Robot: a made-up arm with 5 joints.
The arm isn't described. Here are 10 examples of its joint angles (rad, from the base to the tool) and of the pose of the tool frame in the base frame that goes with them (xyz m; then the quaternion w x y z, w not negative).
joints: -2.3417 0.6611 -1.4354 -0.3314 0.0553
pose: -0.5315 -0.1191 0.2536 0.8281 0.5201 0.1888 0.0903
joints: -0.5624 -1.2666 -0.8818 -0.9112 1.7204
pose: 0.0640 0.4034 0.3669 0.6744 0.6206 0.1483 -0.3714
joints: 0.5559 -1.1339 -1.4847 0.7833 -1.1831
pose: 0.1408 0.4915 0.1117 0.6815 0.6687 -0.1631 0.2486
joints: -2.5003 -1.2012 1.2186 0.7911 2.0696
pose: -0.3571 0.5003 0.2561 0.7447 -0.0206 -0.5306 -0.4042
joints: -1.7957 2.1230 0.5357 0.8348 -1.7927
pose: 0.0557 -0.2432 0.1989 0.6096 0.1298 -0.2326 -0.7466
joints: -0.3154 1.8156 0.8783 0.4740 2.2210
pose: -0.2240 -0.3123 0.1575 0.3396 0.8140 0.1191 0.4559
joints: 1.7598 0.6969 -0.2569 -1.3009 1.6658
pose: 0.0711 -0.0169 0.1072 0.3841 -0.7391 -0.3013 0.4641
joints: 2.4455 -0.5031 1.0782 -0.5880 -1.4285
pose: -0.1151 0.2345 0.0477 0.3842 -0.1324 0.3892 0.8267
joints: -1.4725 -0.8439 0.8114 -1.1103 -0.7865
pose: -0.2405 0.3517 0.4383 0.6345 -0.6680 -0.1288 -0.3670
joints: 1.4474 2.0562 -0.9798 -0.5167 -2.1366
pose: -0.1934 -0.2791 0.2851 0.3059 -0.0704 0.9477 0.0586
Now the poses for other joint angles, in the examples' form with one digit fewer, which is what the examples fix.
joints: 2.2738 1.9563 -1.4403 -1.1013 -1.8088
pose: -0.229 -0.295 0.223 0.401 -0.173 -0.872 0.222
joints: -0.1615 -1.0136 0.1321 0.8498 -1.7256
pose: -0.005 0.495 0.433 0.521 0.792 0.287 0.139
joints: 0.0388 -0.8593 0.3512 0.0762 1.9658
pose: 0.073 0.418 0.501 0.664 0.078 0.609 -0.428
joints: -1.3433 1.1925 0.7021 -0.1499 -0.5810
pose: -0.311 -0.206 0.331 0.861 0.098 -0.417 -0.274
